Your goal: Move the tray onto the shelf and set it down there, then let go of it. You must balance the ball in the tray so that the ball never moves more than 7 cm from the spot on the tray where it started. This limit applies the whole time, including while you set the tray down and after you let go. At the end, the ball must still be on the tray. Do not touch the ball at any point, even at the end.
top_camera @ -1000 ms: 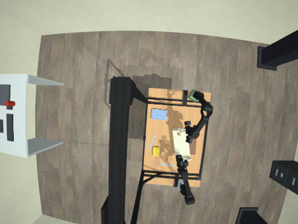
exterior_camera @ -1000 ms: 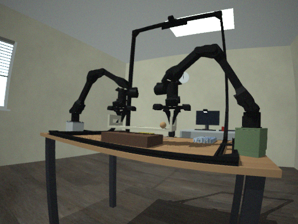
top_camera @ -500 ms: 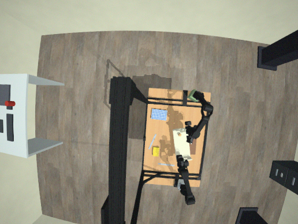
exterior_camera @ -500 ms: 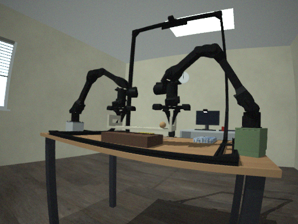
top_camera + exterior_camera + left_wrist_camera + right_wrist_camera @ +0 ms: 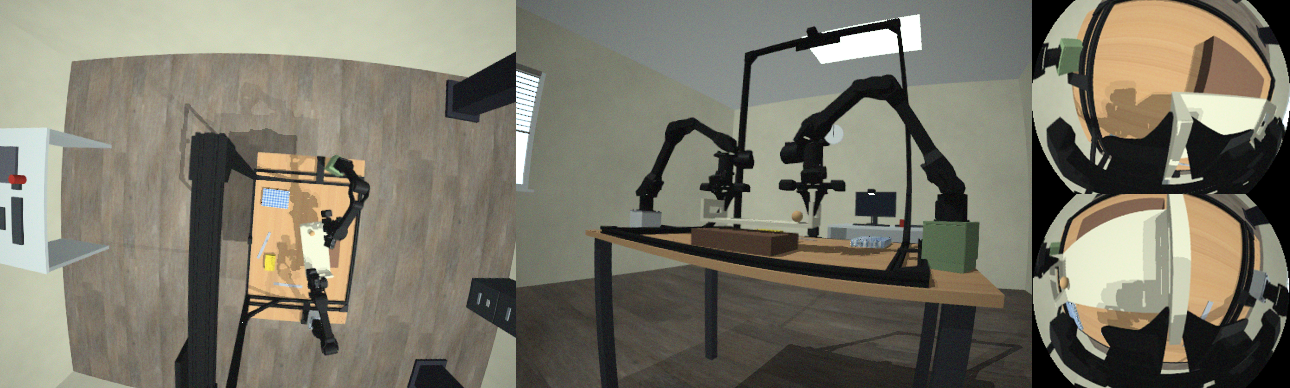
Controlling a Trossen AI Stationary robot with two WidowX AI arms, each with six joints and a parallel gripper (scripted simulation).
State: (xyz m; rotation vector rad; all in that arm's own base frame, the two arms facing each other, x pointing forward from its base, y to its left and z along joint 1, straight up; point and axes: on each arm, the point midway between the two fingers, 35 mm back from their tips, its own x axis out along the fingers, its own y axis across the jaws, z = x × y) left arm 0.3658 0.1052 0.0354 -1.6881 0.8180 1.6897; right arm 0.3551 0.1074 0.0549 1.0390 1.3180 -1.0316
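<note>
Right now my left hand is 7 cm past the orange ball, 8 cm to the left of it and 4 cm above it. Also, from my left hand: white tray (2 cm behind, 18 cm to the right, 4 cm below); then shelf (6 cm ahead, 18 cm to the right, 10 cm below).
</note>
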